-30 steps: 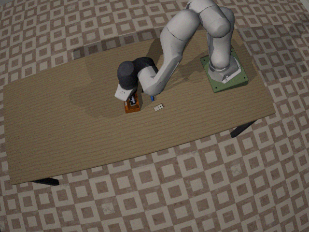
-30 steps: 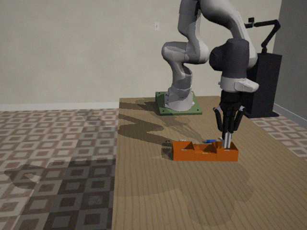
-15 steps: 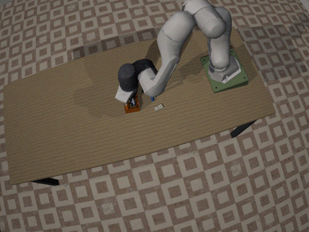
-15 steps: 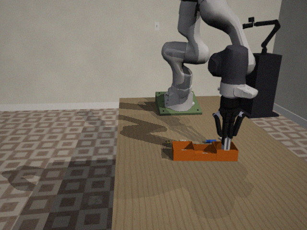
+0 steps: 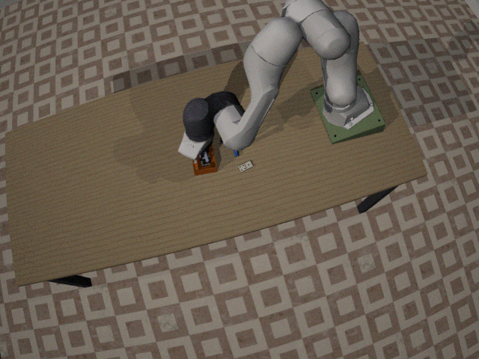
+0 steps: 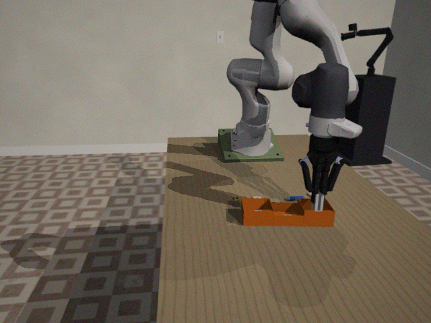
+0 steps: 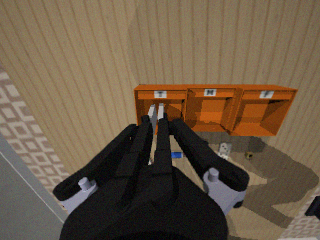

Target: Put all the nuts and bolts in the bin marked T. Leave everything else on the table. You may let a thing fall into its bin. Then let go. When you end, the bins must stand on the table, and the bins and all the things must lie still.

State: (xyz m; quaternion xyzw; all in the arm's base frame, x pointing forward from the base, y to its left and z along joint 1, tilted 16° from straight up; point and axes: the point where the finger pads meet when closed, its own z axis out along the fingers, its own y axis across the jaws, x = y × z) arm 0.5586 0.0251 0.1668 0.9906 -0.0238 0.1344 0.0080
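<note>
Now: the brass nut 16 cm behind my hand, 20 cm to the right of it and 5 cm below it. Also, from my hand: orange bin 1 cm behind, 9 cm to the right, 3 cm below; then blue cylinder 13 cm behind, 1 cm to the right, 4 cm below; then dark rod-like piece 10 cm behind, 8 cm to the right, 5 cm below.
</note>
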